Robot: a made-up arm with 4 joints.
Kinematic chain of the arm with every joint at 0, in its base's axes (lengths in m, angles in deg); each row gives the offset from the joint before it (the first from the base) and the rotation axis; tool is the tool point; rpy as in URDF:
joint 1: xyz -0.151 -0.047 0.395 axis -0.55 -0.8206 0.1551
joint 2: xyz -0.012 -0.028 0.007 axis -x
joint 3: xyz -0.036 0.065 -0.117 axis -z
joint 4: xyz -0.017 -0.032 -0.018 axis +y
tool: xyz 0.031 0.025 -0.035 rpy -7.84 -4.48 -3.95
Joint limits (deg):
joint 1: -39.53..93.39
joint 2: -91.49..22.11
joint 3: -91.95..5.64
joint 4: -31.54..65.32
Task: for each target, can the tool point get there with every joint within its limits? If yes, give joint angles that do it. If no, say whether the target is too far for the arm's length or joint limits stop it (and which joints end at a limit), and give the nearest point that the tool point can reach.
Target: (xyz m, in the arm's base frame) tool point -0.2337 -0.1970 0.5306
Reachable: no: joint limits stop it (at a limit: joint 1, joint 2, joint 4) | nearest point -0.0311 -0.1890 0.4157 | short by 0.233 m
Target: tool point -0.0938 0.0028 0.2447
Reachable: yes | joints 59.22 -38.38 -69.44 31.02
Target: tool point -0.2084 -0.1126 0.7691
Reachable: no: too far | nearest point -0.1102 0.0228 0.5363 | short by 0.287 m
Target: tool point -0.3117 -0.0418 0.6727
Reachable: no: too far | nearest point -0.1696 0.0701 0.5376 | short by 0.226 m
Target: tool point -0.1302 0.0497 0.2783
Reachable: yes | joints 65.52 -58.85 -17.06 -4.86
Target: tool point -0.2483 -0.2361 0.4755
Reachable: no: joint limits stop it (at a limit: joint 1, joint 2, joint 4) | nearest point -0.0337 -0.1955 0.4079 | short by 0.229 m
